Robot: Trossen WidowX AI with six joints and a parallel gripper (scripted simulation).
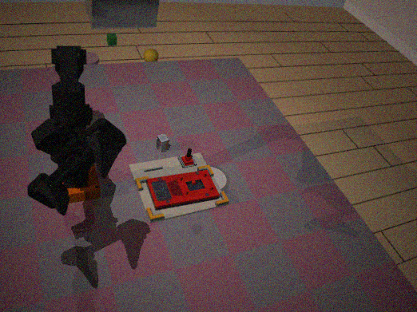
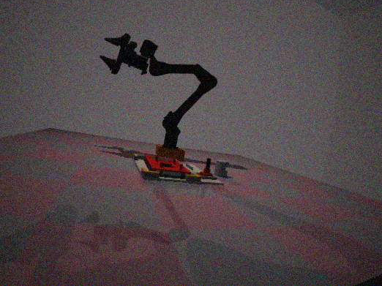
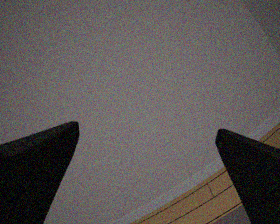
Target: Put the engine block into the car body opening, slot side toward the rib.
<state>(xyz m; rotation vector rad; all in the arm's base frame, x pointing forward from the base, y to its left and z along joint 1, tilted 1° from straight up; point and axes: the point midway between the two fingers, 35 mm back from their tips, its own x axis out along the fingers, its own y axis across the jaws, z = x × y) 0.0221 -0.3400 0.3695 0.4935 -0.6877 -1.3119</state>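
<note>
Right now my gripper tip is 250 mm short of the grey ribbed engine block, 530 mm to the right of it and 400 mm above it. Also, from my gripper tip: black upright stick (330 mm ahead, 450 mm to the left, 390 mm below).
</note>
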